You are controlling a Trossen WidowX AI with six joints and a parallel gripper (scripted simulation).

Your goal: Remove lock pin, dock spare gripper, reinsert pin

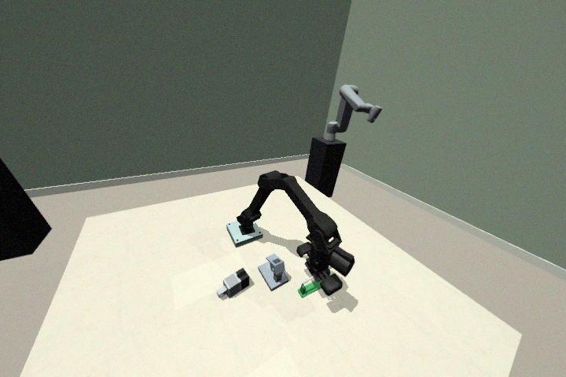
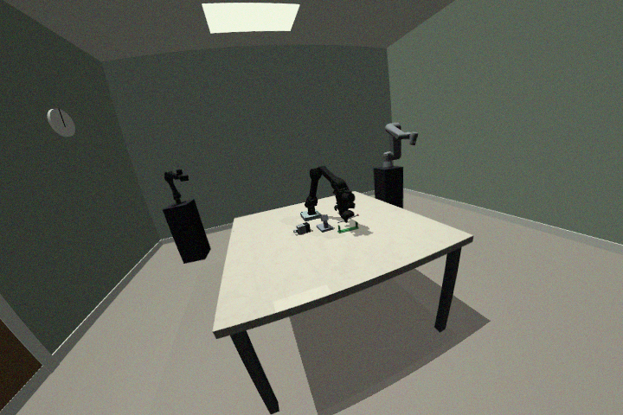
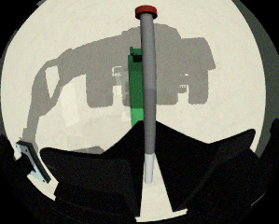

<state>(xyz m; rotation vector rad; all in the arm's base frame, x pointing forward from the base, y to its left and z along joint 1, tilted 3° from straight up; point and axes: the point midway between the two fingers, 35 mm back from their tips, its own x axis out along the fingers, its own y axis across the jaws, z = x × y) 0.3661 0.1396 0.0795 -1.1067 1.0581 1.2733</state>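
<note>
Right now my gripper tip is 1 cm to the right of the green cradle and 3 cm above it. Round my gripper tip: spare gripper: 12 cm behind, 28 cm to the right, 3 cm below; then mount: 10 cm behind, 12 cm to the right, 1 cm below.
</note>
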